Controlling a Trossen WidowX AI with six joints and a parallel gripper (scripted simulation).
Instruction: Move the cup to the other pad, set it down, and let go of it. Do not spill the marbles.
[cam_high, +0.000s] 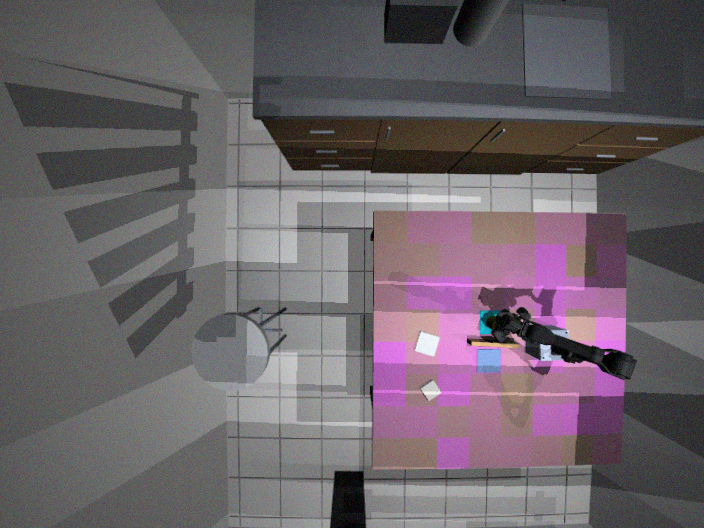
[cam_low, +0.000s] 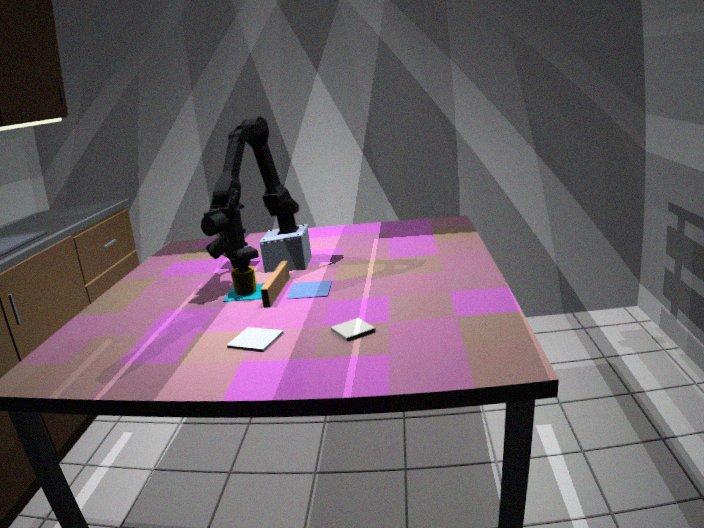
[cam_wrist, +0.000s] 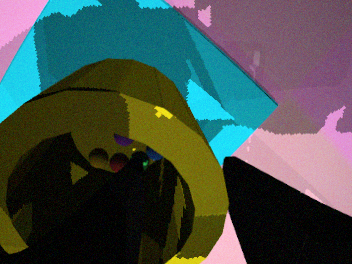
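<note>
The yellow cup is 20 mm ahead of my gripper tip, 10 mm to the left of it and 10 mm below it. Also, from my gripper tip: wooden bar: 30 mm ahead, 110 mm to the left, 30 mm below; then blue pad: 30 mm ahead, 210 mm to the left, 50 mm below; then cyan pad: 20 mm ahead, 20 mm to the left, 50 mm below.
</note>
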